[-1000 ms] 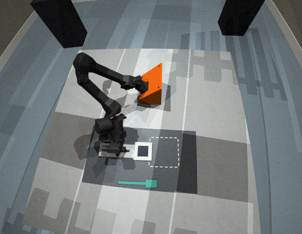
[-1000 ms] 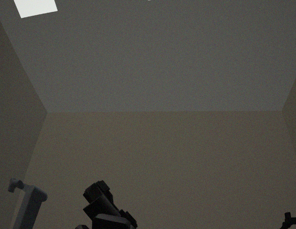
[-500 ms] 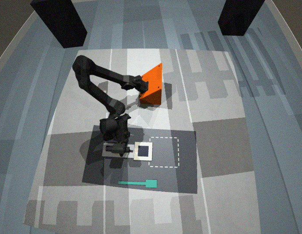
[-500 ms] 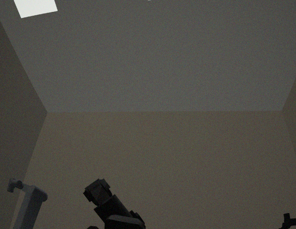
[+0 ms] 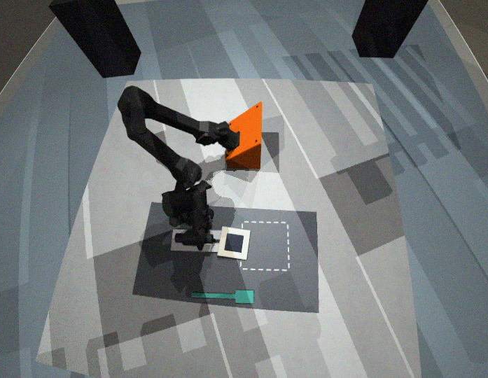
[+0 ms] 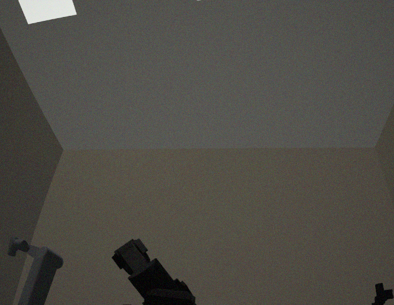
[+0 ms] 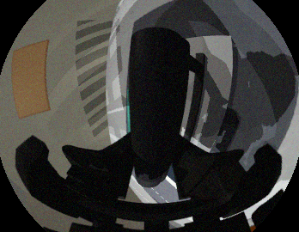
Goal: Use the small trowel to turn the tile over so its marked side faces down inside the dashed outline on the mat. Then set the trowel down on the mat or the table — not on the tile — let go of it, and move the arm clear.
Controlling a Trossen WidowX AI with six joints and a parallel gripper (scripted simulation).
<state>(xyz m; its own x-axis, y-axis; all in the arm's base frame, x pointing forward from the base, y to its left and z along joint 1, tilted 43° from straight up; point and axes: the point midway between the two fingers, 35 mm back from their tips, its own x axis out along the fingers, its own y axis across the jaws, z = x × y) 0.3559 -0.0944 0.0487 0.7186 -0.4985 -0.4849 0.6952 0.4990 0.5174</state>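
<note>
Right now the tile is 20 mm behind my gripper tip, 100 mm to the left of it and 50 mm below it. Also, from my gripper tip: teal flat tool: 160 mm ahead, 90 mm to the left, 50 mm below; dark mat: 20 mm ahead, 80 mm to the left, 80 mm below.
</note>
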